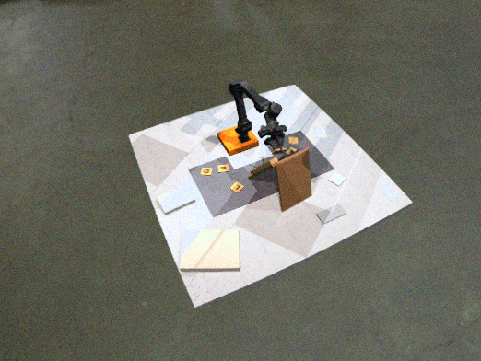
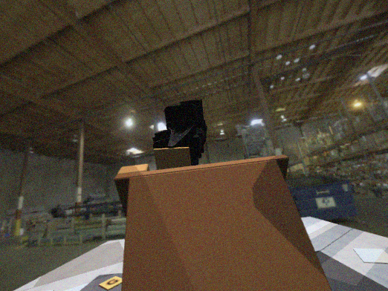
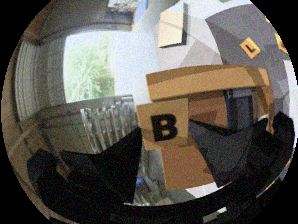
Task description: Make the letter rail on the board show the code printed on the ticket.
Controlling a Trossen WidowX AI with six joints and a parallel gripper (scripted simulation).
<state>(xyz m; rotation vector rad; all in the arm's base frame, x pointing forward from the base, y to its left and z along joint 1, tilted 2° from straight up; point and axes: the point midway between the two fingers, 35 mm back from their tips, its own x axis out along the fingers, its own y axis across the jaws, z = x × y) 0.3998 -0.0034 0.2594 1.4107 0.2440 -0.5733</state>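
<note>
The white ticket is 22 cm below my gripper tip, 12 cm behind it and 6 cm to the left of it. Also, from my gripper tip: dark mat 30 cm below, 22 cm behind, 1 cm to the left; grey plate 29 cm below, 27 cm ahead, 18 cm to the left.
</note>
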